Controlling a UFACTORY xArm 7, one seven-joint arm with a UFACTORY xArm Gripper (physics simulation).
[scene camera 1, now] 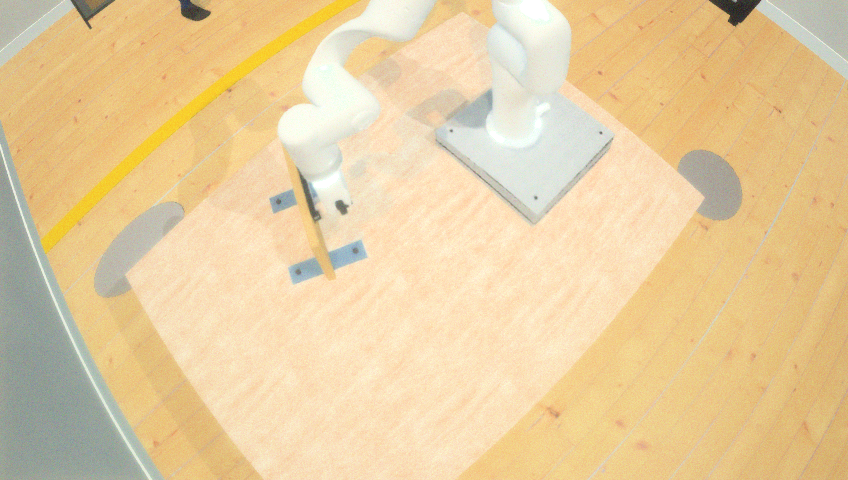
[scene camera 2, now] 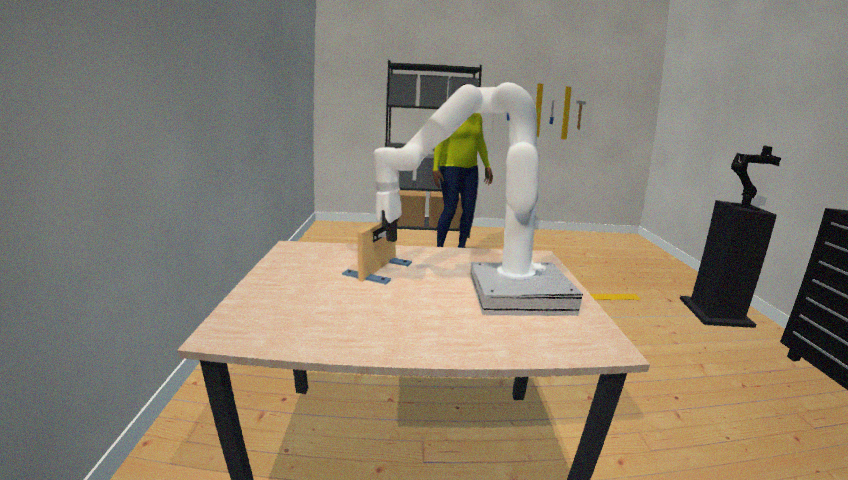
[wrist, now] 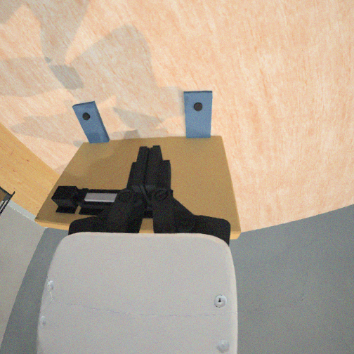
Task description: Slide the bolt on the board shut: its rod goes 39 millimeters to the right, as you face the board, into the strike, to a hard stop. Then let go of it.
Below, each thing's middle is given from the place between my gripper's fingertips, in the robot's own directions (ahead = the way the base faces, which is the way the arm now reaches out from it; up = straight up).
I see my gripper 8 cm to the left of the black bolt (wrist: pixel 67 197) and 4 cm short of it. From my hand the other things lie so: wooden board (scene camera 1: pixel 324 262) 6 cm to the right, 6 cm ahead, 5 cm below.
